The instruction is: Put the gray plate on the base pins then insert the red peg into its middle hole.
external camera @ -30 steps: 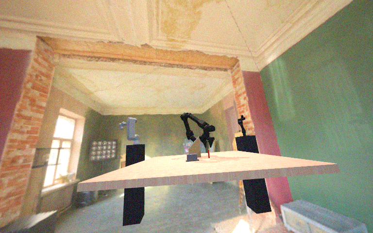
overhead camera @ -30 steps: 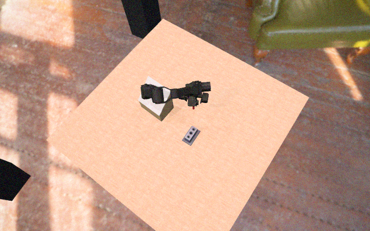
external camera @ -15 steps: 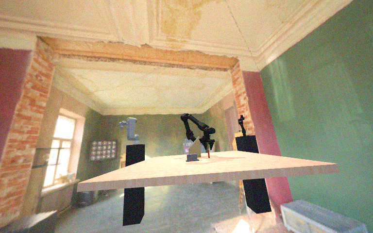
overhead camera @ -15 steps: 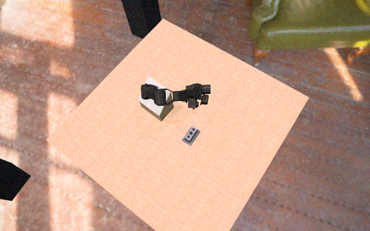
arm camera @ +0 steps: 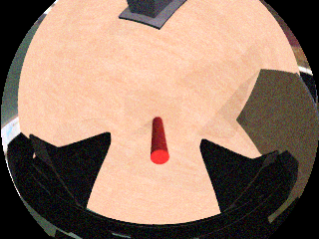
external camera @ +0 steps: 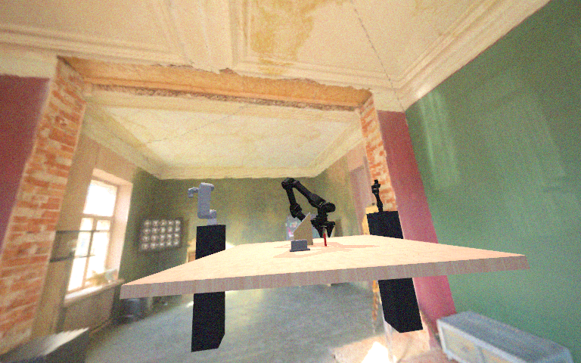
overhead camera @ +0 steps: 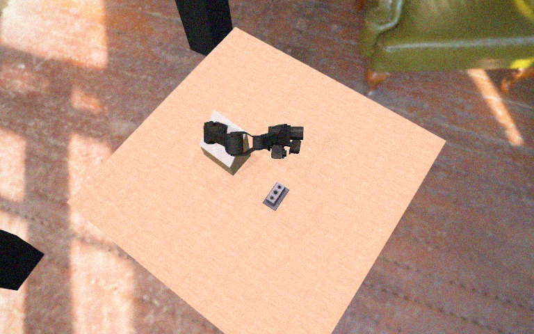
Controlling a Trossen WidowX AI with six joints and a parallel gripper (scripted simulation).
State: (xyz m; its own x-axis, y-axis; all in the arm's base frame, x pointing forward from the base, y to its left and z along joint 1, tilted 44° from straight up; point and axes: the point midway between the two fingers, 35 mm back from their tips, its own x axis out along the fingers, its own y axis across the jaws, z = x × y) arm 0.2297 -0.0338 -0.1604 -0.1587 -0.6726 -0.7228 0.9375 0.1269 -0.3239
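Right now my gripper tip is 10 mm above the red peg. From my gripper tip the other things lie so: gray plate 80 mm ahead, 190 mm to the right, 10 mm below; thin flat base 80 mm ahead, 180 mm to the right, 50 mm below.
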